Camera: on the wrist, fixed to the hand. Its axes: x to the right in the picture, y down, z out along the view.
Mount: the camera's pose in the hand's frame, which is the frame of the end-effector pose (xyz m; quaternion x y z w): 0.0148 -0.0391 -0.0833 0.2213 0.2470 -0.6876 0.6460
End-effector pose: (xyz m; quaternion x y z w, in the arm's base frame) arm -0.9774 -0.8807 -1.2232 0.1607 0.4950 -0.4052 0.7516
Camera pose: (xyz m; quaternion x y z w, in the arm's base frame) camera -1.0559 -0.8581 -1.2681 0.0299 0.5262 -0.8484 0.0491
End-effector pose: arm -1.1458 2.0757 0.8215 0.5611 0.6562 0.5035 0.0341
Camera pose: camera -1.2295 2.0406 0.8427 -0.2055 0.9295 0.2952 0.0820
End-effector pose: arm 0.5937 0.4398 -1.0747 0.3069 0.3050 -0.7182 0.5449
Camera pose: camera 0.5616 0.5039 -1.1342 -0.2865 -0.3837 0.8303 0.2851
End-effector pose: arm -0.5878 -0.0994 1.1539 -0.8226 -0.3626 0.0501 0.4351
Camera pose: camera -0.5654 -0.1325 1.2381 -0.1982 -0.6813 -0.3897 0.5871
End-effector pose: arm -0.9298 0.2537 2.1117 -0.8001 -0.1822 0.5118 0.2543
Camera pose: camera -0.8490 0.2750 2.1530 -0.4617 -0.4918 -0.0015 0.7382
